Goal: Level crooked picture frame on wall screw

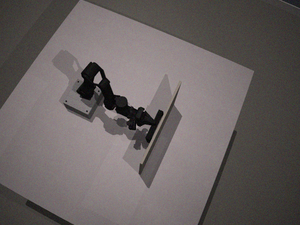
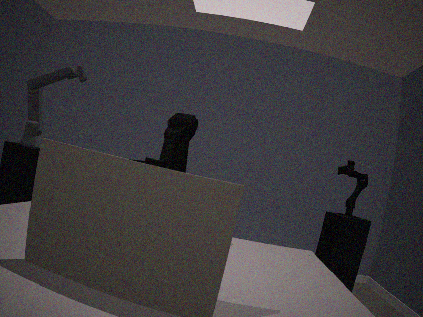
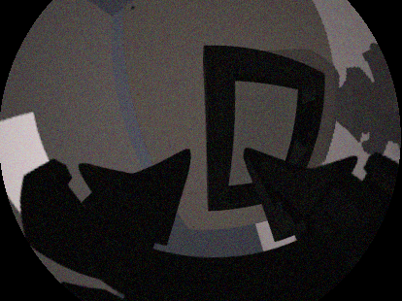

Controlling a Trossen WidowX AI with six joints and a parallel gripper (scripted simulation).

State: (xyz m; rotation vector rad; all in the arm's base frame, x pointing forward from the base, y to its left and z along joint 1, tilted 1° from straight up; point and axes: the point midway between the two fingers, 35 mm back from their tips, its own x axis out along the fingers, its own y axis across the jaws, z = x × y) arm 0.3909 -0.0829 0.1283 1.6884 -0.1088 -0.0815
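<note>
The picture frame lies 50 mm below my gripper tip and 10 mm ahead of it. Round my gripper tip: beige wall panel: 60 mm below, 20 mm ahead.
</note>
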